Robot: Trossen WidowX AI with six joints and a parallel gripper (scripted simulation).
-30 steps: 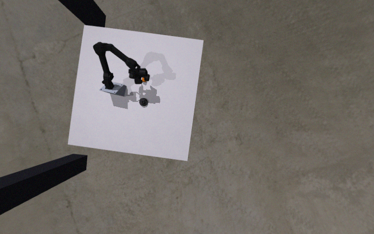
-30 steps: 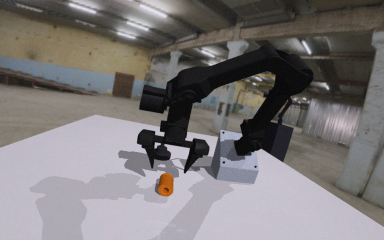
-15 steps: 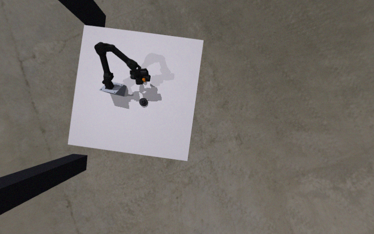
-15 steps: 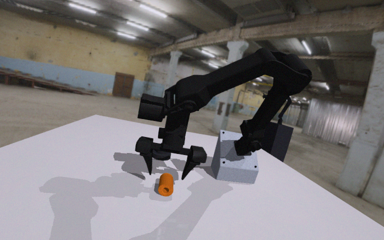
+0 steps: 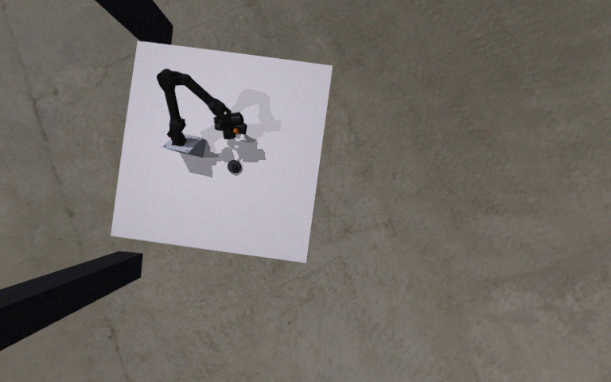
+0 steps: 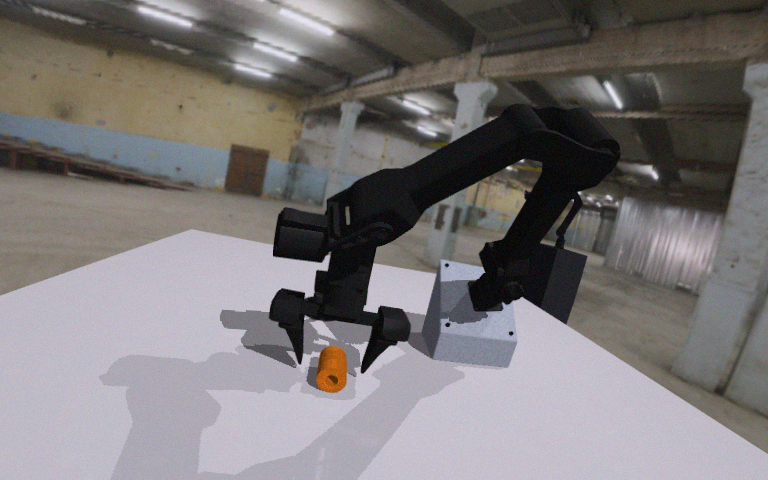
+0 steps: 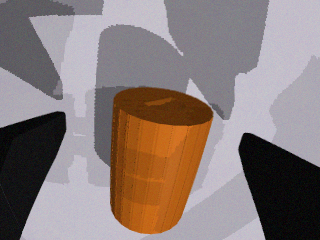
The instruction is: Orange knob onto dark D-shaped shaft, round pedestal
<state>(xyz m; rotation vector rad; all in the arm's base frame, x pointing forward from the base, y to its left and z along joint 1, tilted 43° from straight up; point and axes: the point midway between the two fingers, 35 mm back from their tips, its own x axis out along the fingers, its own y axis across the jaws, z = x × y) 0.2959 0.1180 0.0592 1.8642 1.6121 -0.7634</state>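
The orange knob lies 1 cm to the left of my gripper tip and 1 cm above it. Also, from my gripper tip: dark round pedestal (23 cm to the right, 2 cm above, 1 cm ahead).
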